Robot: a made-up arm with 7 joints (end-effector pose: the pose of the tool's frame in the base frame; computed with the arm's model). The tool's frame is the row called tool. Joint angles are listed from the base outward.
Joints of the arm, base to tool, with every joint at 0 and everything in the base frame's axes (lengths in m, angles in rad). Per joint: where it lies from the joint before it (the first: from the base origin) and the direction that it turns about. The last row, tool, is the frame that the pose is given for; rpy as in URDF.
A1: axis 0.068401 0.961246 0.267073 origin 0 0 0
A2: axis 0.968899 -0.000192 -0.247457 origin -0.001 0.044 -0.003
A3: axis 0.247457 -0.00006 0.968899 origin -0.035 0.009 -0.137
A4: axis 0.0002 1 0.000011 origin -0.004 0 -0.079
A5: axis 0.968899 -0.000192 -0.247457 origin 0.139 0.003 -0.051
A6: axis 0.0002 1 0.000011 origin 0.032 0 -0.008
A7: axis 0.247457 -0.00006 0.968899 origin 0.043 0 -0.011
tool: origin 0 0 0 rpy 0 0.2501 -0.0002
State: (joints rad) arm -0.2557 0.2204 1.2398 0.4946 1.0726 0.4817 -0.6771
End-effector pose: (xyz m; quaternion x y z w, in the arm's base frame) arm 0.0647 0.3104 -0.2985 0.0635 0.6239 0.2493 0.7380
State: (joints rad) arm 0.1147 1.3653 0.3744 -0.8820 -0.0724 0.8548 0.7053
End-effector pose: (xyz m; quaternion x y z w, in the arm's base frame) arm 0.1765 0.1514 -0.0081 0.5947 -0.1798 0.2832 0.7306
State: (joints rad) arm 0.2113 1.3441 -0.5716 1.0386 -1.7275 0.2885 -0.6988
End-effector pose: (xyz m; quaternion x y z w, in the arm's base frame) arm -0.0089 0.4406 -0.1740 -0.1780 0.5153 0.2294 0.8063
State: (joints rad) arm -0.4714 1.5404 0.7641 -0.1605 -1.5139 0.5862 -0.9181
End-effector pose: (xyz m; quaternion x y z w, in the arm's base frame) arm 0.1802 0.2283 0.1785 0.1291 -0.1544 -0.5215 0.8292
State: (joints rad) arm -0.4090 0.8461 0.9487 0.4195 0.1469 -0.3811 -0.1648
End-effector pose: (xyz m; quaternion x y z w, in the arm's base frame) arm 0.1786 0.3805 -0.0508 0.3882 -0.1785 0.3281 0.8425
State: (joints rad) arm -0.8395 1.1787 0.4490 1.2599 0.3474 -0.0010 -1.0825
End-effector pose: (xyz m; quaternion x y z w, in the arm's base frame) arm 0.2219 0.4283 -0.0628 0.2040 0.3630 -0.0532 0.9076
